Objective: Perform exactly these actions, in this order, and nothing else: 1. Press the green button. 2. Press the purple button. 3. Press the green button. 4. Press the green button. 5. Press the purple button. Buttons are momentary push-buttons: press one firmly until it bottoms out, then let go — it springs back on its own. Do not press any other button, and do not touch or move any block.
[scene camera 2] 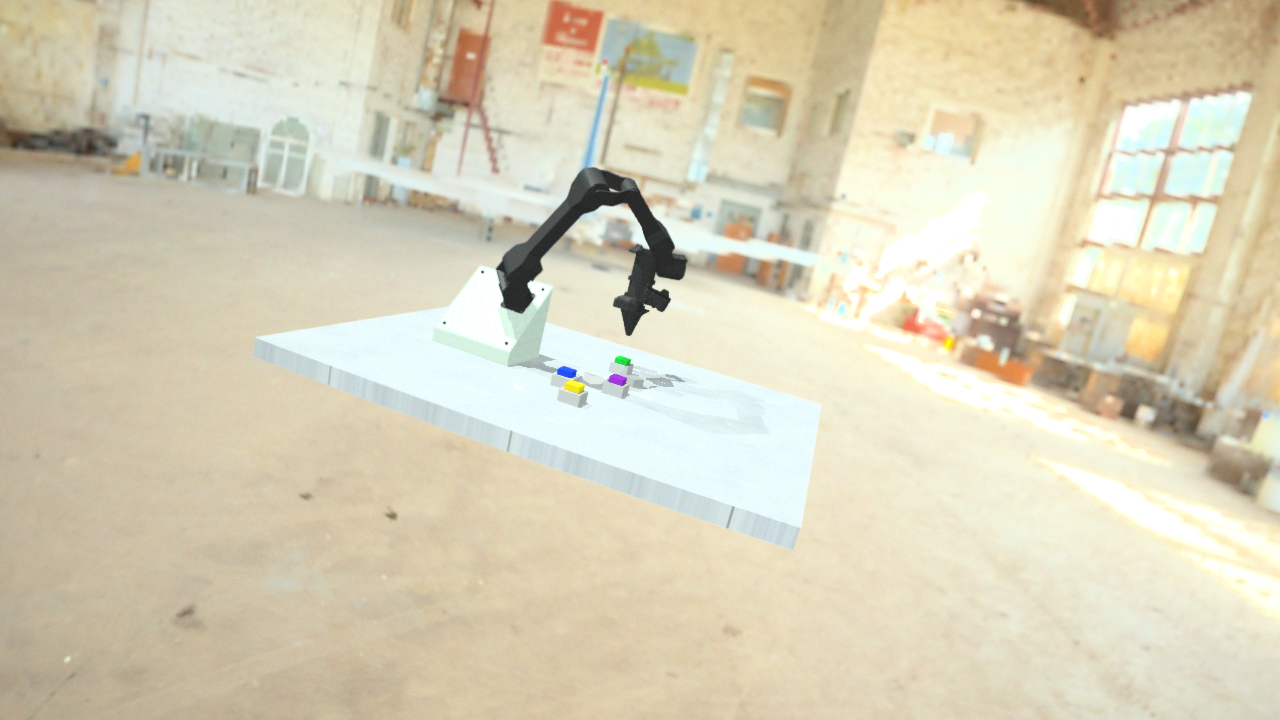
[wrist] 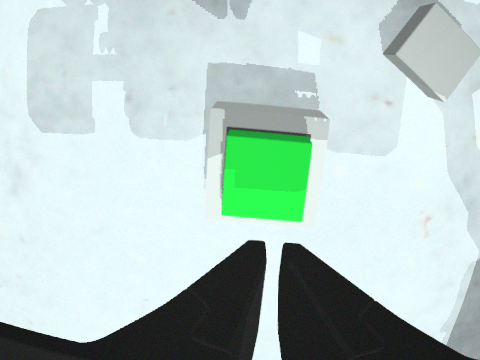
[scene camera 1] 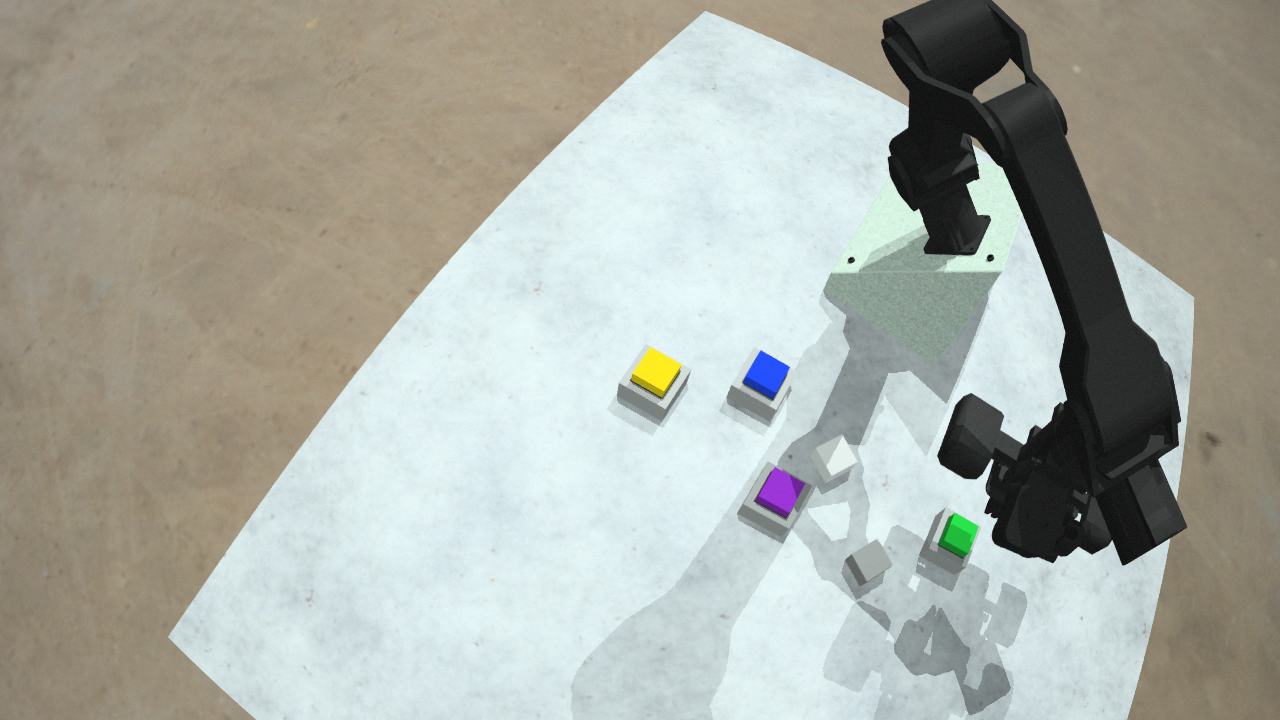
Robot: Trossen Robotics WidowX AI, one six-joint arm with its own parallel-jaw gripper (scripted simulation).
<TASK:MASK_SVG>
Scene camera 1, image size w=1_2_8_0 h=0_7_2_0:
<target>gripper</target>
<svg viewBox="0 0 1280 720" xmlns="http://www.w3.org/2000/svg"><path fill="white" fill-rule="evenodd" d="M955 404L937 457L939 458L940 465L961 476L963 479L971 480L978 479L978 477L983 475L991 459L994 460L985 485L986 493L990 496L990 499L987 502L984 514L992 513L991 518L997 519L991 535L993 542L997 546L1025 558L1039 557L1047 562L1054 563L1058 556L1066 557L1078 547L1093 555L1110 545L1112 541L1111 535L1096 498L1091 496L1083 473L1073 469L1066 462L1059 449L1056 438L1056 423L1059 414L1064 410L1062 402L1054 407L1052 419L1046 426L1040 428L1034 425L1030 429L1025 444L1020 443L1001 431L1004 414L973 393L963 396Z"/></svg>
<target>grey block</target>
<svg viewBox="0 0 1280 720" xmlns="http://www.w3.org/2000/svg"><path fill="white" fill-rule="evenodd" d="M878 539L863 546L845 559L860 587L893 566Z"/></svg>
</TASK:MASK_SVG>
